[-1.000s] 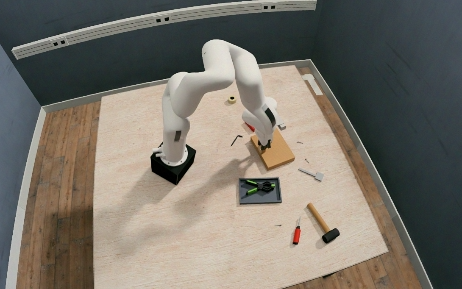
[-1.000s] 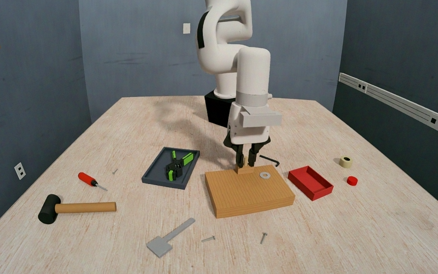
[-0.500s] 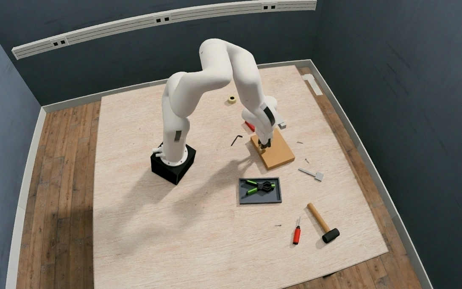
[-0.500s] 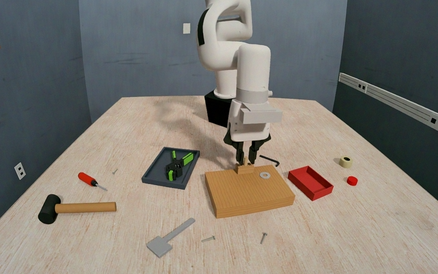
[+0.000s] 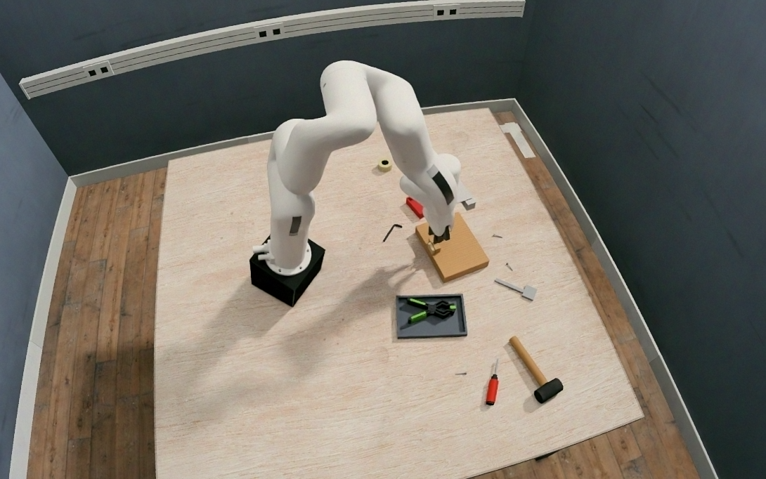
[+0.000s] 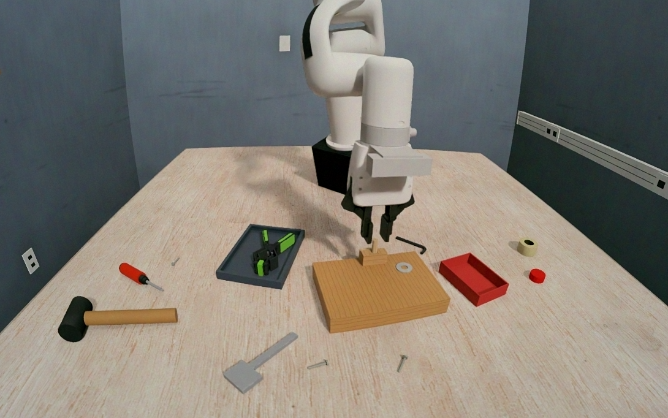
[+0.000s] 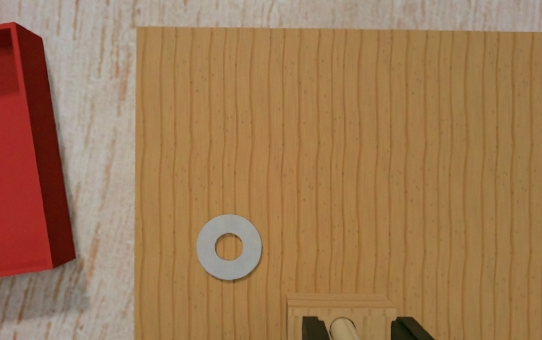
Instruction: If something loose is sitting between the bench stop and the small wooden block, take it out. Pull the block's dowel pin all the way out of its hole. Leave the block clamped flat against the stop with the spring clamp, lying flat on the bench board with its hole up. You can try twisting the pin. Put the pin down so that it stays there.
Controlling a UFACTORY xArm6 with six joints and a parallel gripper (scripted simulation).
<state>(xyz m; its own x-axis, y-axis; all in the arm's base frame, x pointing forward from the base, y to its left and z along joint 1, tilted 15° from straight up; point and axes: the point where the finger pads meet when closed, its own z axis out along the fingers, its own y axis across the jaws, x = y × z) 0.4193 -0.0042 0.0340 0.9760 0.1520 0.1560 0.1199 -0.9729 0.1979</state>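
The dowel pin is 40 mm below my hand. From my hand the other things lie so: small wooden block: 60 mm below; hex key: 120 mm to the left, 100 mm below, 90 mm behind; washer: 70 mm below, 50 mm to the left, 20 mm ahead.
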